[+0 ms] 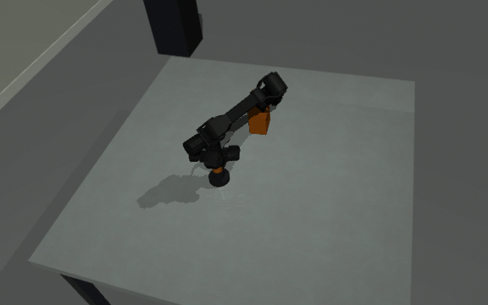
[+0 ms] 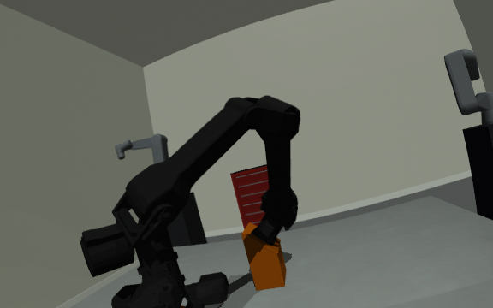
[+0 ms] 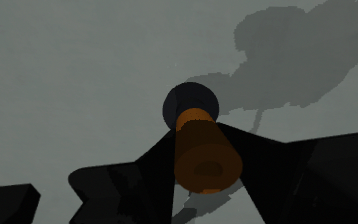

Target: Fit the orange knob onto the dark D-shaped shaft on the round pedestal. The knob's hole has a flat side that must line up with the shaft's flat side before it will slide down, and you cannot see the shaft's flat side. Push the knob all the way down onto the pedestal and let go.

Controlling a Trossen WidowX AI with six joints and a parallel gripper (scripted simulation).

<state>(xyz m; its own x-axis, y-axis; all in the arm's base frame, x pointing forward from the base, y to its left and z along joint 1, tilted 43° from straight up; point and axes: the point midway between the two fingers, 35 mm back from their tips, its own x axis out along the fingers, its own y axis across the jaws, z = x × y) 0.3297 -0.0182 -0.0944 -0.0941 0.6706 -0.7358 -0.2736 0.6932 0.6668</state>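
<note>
The pedestal lies 40 mm below my gripper tip. The rest, counted from my gripper tip: orange knob: 20 mm above.
</note>
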